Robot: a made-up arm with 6 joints.
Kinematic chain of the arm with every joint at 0, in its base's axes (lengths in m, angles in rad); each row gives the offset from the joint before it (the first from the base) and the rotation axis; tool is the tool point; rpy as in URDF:
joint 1: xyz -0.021 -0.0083 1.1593 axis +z
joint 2: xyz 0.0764 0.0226 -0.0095 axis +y
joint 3: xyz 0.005 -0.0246 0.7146 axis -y
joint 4: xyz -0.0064 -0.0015 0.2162 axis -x
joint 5: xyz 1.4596 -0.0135 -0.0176 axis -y
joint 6: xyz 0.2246 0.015 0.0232 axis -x
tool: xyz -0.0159 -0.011 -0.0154 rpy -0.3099 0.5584 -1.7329
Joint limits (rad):
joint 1: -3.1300..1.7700
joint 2: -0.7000..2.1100
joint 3: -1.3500..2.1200
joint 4: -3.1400..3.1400
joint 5: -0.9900..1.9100
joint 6: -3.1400..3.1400
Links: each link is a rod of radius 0.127 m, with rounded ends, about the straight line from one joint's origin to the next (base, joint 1, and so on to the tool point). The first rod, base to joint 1, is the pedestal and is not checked.
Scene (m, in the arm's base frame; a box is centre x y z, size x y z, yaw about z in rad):
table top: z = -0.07
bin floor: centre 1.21 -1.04 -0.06 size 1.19 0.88 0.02 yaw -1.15
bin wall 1: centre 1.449 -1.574 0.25 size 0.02 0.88 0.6 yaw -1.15
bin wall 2: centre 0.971 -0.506 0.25 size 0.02 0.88 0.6 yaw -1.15
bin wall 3: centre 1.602 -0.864 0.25 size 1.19 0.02 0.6 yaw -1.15
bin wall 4: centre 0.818 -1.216 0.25 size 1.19 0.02 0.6 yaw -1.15
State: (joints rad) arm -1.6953 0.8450 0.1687 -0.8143 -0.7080 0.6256
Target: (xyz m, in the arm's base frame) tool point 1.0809 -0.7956 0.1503
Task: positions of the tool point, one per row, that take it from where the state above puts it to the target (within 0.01 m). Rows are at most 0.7 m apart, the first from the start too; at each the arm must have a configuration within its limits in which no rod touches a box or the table.
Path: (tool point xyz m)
1: 0.2927 -2.0518 1.0259
2: 0.7760 -1.9712 1.3856
3: 1.1985 -1.7165 1.7542
4: 1.3302 -1.5451 1.1169
5: 1.2928 -1.2128 0.5593
6: 1.0808 -0.7956 0.1502

